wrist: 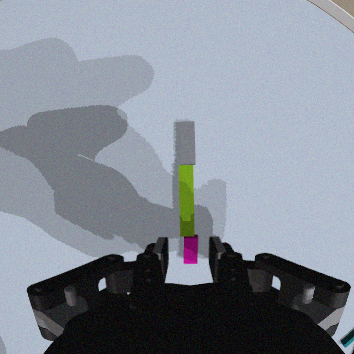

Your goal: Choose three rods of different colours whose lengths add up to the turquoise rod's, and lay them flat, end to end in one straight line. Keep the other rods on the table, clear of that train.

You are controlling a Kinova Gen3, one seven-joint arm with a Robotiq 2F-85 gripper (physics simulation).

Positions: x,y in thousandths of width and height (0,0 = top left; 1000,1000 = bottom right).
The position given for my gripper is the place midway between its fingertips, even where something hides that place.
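You've got my gripper (532,705) in the picture here, and there's a lime green rod (524,487) in it as well.
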